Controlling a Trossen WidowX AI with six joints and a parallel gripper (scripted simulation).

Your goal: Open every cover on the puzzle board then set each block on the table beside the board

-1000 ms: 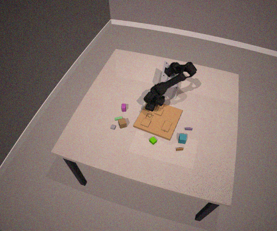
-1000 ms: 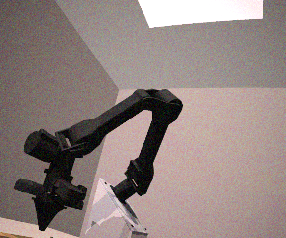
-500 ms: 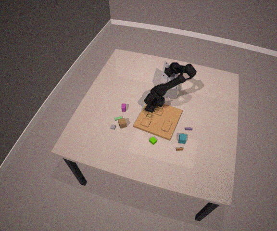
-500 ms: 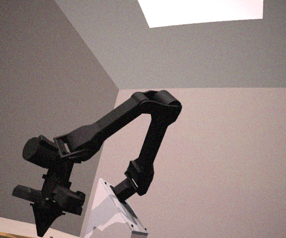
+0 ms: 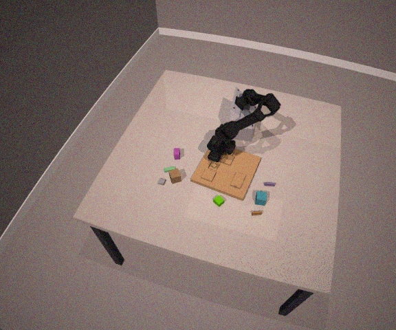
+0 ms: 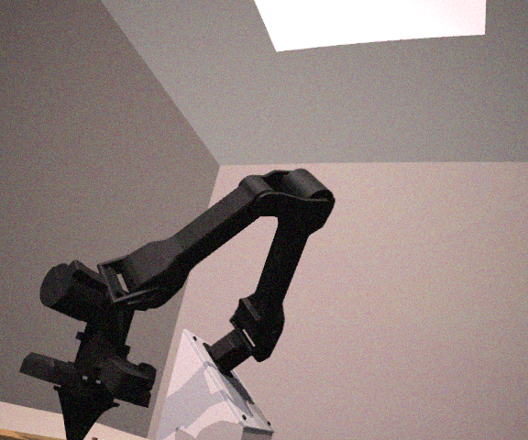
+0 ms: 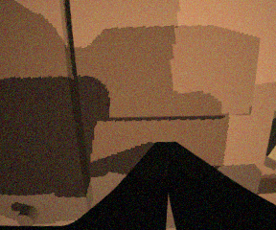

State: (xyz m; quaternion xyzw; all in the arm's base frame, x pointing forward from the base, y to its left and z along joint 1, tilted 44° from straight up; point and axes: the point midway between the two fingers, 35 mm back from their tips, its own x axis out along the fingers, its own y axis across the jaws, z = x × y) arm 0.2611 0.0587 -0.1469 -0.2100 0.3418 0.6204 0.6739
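My gripper tip is now 60 mm to the right of the tan puzzle board, 50 mm short of it and 10 mm above it. Also, from my gripper tip: magenta block 230 mm to the right, 30 mm ahead; brown cube 200 mm to the right, 180 mm ahead; bright green cube 270 mm ahead, 50 mm to the left, 10 mm below.
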